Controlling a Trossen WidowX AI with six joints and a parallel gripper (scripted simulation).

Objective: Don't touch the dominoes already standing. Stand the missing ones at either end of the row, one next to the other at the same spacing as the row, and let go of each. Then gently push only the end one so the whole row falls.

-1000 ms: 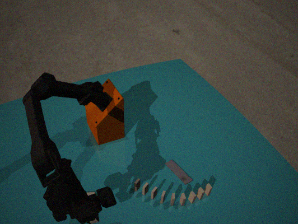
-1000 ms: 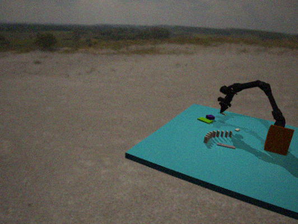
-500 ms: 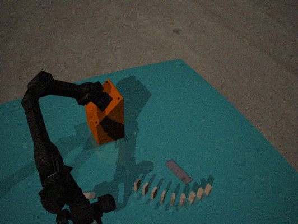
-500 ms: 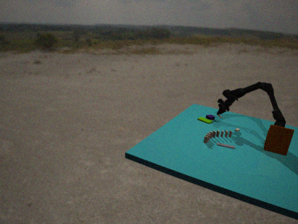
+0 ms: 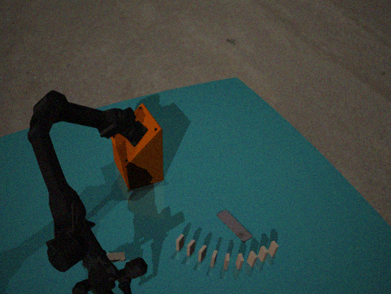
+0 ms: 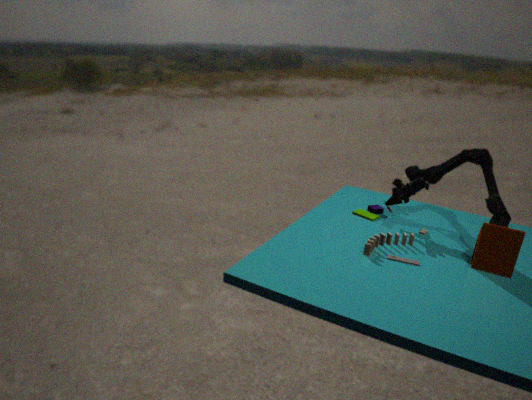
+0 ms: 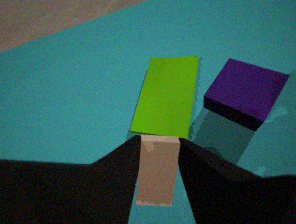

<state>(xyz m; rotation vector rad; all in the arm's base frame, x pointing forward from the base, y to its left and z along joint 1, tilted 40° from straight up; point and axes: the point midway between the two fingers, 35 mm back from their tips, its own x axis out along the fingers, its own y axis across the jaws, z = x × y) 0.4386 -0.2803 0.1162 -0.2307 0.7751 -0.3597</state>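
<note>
Right now my gripper tip is 90 mm short of the green slab, 10 mm to the left of it and 80 mm above it. The rest, counted from my gripper tip: flat grey strip: 130 mm behind, 410 mm to the left, 80 mm below; then purple block: 50 mm ahead, 90 mm to the right, 70 mm below.
</note>
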